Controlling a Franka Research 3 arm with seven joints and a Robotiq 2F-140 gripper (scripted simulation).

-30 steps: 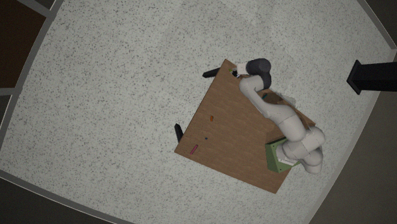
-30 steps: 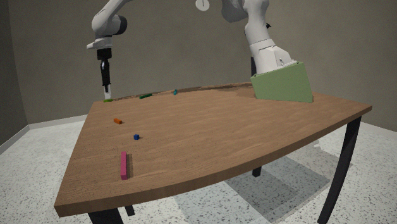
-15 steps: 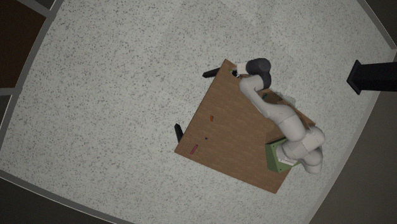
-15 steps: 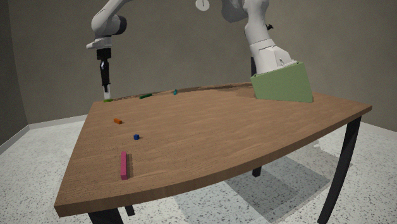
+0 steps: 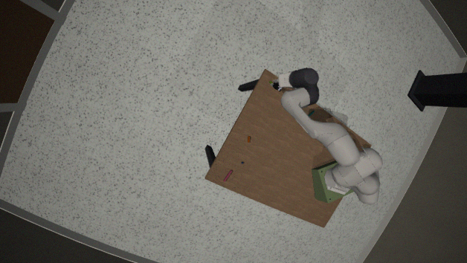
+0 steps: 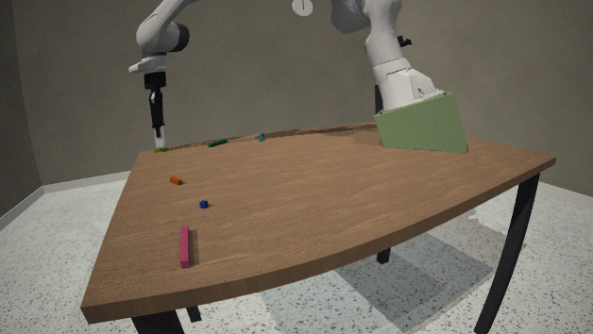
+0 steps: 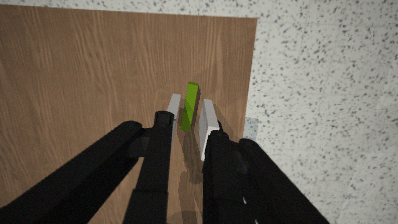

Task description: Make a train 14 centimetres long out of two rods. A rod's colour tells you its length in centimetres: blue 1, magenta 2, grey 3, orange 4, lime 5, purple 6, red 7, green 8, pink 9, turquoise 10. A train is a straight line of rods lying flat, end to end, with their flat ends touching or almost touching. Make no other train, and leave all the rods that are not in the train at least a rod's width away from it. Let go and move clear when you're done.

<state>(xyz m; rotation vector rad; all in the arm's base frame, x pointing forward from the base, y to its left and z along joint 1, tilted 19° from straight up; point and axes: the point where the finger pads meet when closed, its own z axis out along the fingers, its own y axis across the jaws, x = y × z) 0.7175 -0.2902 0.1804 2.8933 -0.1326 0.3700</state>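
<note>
Now: hand 50 mm above the lime rod. Round my hand: orange rod: 50 mm behind, 390 mm to the left, 50 mm below; green rod: 200 mm behind, 40 mm to the left, 50 mm below; turquoise rod: 350 mm behind, 30 mm to the left, 50 mm below.
</note>
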